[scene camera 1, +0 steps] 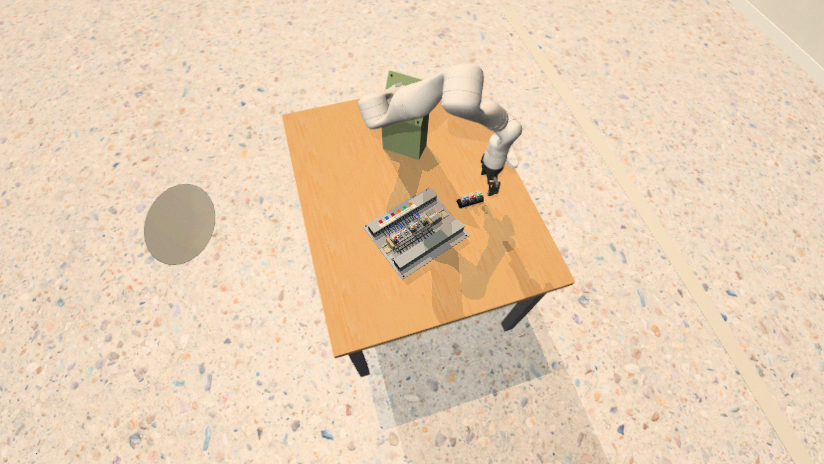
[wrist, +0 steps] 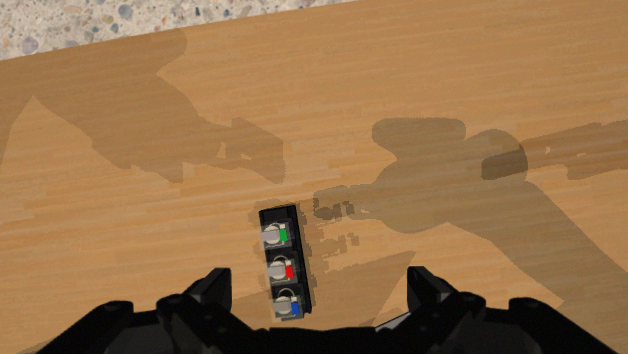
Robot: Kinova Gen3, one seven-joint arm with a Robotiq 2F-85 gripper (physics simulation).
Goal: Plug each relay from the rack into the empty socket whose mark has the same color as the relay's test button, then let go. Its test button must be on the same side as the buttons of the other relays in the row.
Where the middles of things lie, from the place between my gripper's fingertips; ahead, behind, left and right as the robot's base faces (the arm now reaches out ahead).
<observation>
Right now the black relay rack (wrist: pixel 287 211) is 15 cm below my hand, 5 cm behind it and 1 cm to the right of it. The rest, counted from my hand: grey panel (scene camera 1: pixel 380 240) (26 cm to the right, 16 cm below, 9 cm behind).
</observation>
